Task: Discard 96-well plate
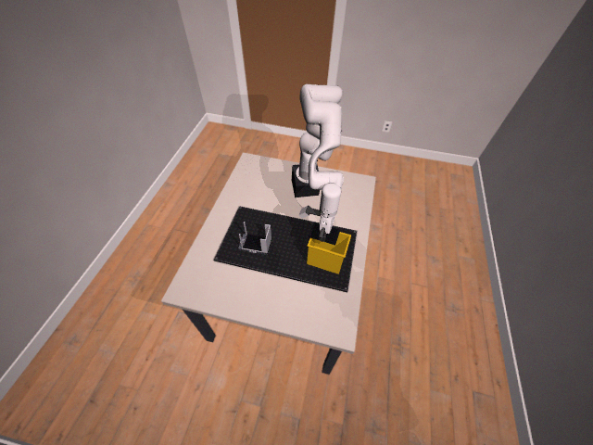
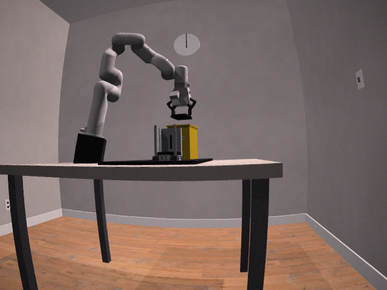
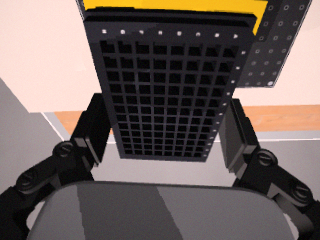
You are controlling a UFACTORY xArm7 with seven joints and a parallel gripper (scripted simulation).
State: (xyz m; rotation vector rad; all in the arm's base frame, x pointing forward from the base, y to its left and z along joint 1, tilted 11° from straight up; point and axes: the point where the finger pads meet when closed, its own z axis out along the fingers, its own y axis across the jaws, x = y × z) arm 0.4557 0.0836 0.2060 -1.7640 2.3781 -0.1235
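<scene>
Right now my hand is 10 mm short of the yellow bin W1, 30 mm to the right of it and 150 mm above it. Also, from my hand: rack label K1 (70 mm behind, 430 mm to the right, 230 mm below); black 96-well plate (10 mm below).
</scene>
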